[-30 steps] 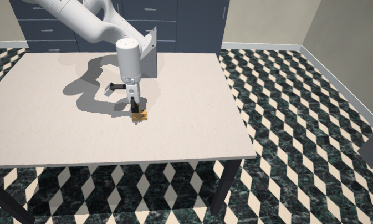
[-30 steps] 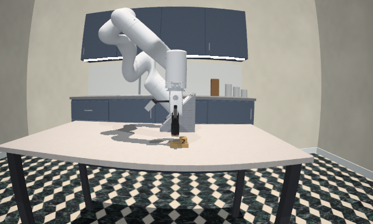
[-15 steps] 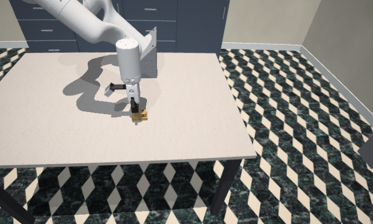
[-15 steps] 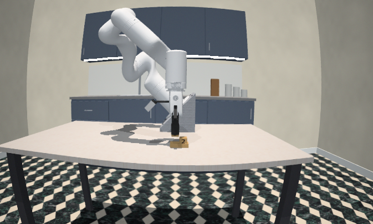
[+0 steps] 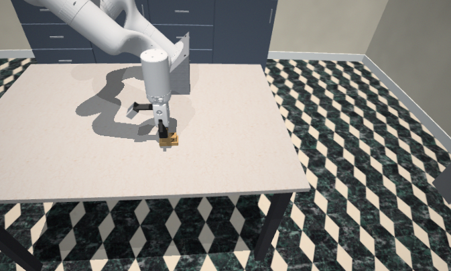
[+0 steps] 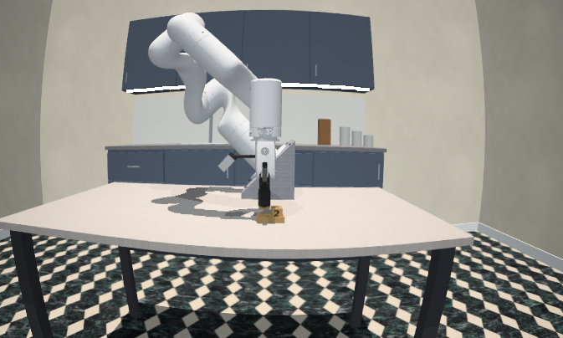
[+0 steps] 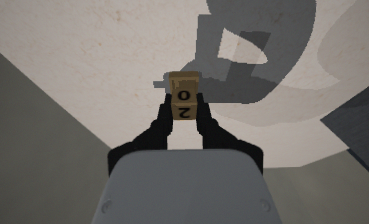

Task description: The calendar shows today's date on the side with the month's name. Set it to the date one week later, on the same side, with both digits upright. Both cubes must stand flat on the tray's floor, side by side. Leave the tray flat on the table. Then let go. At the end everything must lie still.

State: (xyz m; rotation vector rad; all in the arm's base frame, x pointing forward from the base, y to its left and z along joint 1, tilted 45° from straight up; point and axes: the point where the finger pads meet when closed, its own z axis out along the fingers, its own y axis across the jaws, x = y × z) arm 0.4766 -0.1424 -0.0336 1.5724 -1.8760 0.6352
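My hand is 60 mm above the wooden tray and 20 mm to the right of it.
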